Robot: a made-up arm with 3 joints.
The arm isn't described. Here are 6 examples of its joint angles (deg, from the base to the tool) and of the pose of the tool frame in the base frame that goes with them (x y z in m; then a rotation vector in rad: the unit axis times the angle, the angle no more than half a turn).
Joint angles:
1: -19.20 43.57 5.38
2: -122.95 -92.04 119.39
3: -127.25 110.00 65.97
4: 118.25 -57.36 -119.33
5: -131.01 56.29 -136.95
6: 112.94 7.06 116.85
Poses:
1: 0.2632 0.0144 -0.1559 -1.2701 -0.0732 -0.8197
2: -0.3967 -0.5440 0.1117 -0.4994 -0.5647 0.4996
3: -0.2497 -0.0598 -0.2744 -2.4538 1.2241 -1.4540
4: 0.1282 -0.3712 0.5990 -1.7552 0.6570 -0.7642
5: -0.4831 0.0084 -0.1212 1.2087 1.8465 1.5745
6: 0.1393 -0.0766 0.6729 -1.4510 0.9580 1.5581
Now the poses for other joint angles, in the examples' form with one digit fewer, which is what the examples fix.
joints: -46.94 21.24 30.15
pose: -0.034 -0.028 -0.320 -1.717 -0.091 -0.594
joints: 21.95 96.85 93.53
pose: 0.357 -0.011 0.414 0.615 0.245 -2.714
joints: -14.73 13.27 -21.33
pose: 0.214 -0.061 -0.228 -1.687 -0.046 -0.089
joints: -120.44 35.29 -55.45
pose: -0.470 -0.013 -0.089 -0.645 1.747 1.398
